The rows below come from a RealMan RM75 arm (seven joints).
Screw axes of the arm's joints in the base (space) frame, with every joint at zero. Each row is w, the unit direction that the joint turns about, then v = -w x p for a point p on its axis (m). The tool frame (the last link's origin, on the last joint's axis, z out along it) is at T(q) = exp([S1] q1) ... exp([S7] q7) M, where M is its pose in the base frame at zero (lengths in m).
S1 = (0, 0, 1, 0, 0, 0)
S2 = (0, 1, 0, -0.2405, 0, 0)
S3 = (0, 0, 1, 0, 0, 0)
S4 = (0, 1, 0, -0.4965, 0, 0)
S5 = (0, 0, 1, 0, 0, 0)
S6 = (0, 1, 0, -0.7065, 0, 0)
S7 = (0, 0, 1, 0, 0, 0)
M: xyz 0 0 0.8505 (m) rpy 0 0 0 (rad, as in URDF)
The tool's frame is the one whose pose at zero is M.
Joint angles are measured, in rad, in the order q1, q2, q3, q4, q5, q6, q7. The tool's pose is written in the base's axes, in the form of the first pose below.
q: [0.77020 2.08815 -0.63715 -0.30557 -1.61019 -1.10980 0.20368]
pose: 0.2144 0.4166 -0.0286 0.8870 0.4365 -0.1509 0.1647 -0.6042 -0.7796
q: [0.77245 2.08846 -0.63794 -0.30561 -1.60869 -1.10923 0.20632]
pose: 0.2133 0.4171 -0.0286 0.8865 0.4366 -0.1534 0.1630 -0.6048 -0.7795
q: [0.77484 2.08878 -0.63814 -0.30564 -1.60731 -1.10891 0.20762]
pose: 0.2122 0.4177 -0.0286 0.8857 0.4375 -0.1551 0.1622 -0.6046 -0.7798
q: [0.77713 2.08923 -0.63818 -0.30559 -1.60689 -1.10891 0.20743]
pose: 0.2112 0.4181 -0.0288 0.8846 0.4396 -0.1556 0.1631 -0.6043 -0.7799
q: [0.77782 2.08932 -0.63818 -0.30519 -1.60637 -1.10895 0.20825]
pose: 0.2109 0.4182 -0.0289 0.8845 0.4394 -0.1568 0.1621 -0.6047 -0.7798
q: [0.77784 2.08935 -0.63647 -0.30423 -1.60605 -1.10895 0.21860]
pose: 0.2110 0.4182 -0.0289 0.8865 0.4319 -0.1661 0.1508 -0.6090 -0.7787
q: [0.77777 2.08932 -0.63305 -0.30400 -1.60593 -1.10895 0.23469]
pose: 0.2112 0.4183 -0.0284 0.8892 0.4207 -0.1798 0.1336 -0.6146 -0.7774
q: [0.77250 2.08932 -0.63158 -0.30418 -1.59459 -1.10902 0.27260]
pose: 0.2130 0.4181 -0.0270 0.8950 0.3908 -0.2150 0.0867 -0.6253 -0.7756
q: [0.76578 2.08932 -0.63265 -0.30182 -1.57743 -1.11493 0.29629]
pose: 0.2145 0.4169 -0.0259 0.8955 0.3707 -0.2463 0.0481 -0.6307 -0.7745
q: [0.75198 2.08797 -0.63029 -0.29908 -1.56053 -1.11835 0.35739]
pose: 0.2198 0.4147 -0.0238 0.8977 0.3180 -0.3049 -0.0309 -0.6451 -0.7635
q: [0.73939 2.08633 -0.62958 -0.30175 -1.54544 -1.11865 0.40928]
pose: 0.2245 0.4136 -0.0208 0.8957 0.2746 -0.3496 -0.0949 -0.6502 -0.7538
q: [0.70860 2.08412 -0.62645 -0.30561 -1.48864 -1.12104 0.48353]
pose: 0.2354 0.4109 -0.0123 0.8775 0.2043 -0.4339 -0.2206 -0.6314 -0.7434
